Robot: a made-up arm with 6 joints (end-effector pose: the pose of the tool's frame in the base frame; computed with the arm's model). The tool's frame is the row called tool.
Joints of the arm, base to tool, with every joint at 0 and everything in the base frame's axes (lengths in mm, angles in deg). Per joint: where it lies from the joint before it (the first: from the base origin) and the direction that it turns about. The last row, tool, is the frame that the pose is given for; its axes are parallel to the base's.
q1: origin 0 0 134.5 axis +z
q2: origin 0 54.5 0 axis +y
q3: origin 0 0 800.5 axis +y
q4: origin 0 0 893.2 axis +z
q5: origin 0 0 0 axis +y
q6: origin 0 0 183.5 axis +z
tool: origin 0 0 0
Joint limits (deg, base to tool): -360..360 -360..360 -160..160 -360..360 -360..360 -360..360
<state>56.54 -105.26 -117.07 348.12 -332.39 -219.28</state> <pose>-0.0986 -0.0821 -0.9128 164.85 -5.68 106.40</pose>
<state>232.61 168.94 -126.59 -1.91 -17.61 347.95</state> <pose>-0.4605 -0.6953 0.1756 -6.86 23.84 -142.58</pose>
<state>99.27 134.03 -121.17 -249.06 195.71 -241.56</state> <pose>-0.1292 0.7412 0.2728 -164.64 -5.37 -87.30</pose>
Working (the frame after each row of the table, in the pose's form):
after q1: 0.0000 0.0000 0.1345 0.00 0.00 99.27
after q2: -0.0538 -0.0088 0.1345 180.00 45.97 -80.73
after q3: -0.1465 0.5592 -0.4219 0.00 12.86 99.27
after q4: -0.1785 0.7554 0.4489 12.04 -4.56 -150.27
after q5: -0.1785 0.7554 0.4489 167.78 -10.80 33.02
after q6: -0.1292 0.7412 0.2728 -164.64 -5.37 -87.30

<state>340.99 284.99 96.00 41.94 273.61 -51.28</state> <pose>-0.5670 0.1235 1.2351 69.40 -22.68 -55.91</pose>
Working (the frame after each row of the table, in the pose's form):
after q1: 0.0000 0.0000 0.1345 0.00 0.00 -19.01
after q2: 0.0178 0.0515 0.1345 0.00 -75.01 -19.01
after q3: -0.7133 0.3034 0.3415 0.00 20.99 -19.01
after q4: -0.4108 0.1992 1.1755 14.38 15.45 24.89
after q5: -0.4108 0.1992 1.1755 36.40 -66.21 -13.02
after q6: -0.5670 0.1235 1.2351 69.40 -22.68 -55.91

